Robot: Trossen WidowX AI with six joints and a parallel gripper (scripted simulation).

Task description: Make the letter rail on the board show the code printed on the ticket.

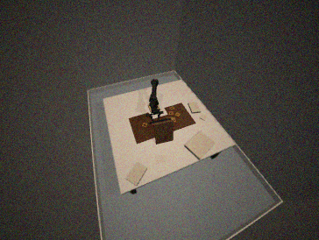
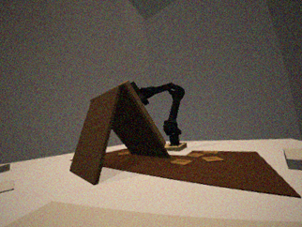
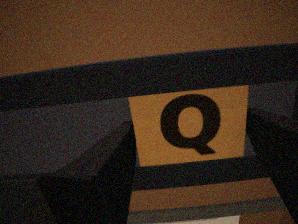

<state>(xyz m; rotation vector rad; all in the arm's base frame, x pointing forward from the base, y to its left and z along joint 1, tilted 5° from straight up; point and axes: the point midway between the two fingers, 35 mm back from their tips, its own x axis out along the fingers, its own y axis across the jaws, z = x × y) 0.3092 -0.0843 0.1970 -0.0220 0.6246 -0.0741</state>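
Now: the white ticket 80 mm below my gripper tip, 60 mm behind it and 10 mm to the left of it. The rest, counted from my gripper tip: pale slip 350 mm ahead, 170 mm below, 60 mm to the right; brown mat 170 mm below, 140 mm behind, 110 mm to the left.
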